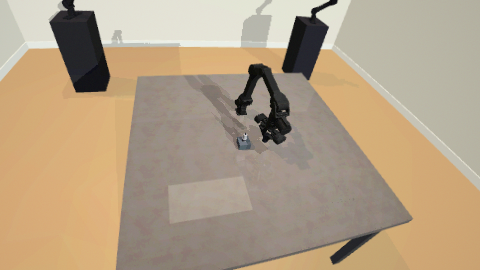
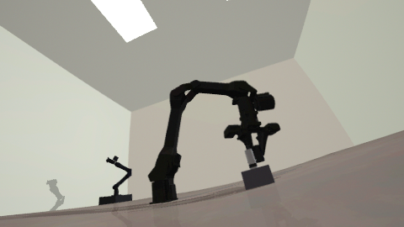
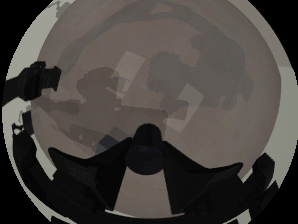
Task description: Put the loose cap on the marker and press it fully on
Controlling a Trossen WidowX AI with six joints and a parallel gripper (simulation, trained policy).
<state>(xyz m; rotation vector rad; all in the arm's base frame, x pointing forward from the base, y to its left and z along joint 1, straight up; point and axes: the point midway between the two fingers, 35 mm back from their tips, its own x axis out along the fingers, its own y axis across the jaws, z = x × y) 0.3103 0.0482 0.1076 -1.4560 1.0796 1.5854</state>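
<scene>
My gripper tip is now 3 cm past the holder block, 10 cm to the left of it and 5 cm above it. From my gripper tip the other things lie so: cap: 1 cm above.
</scene>
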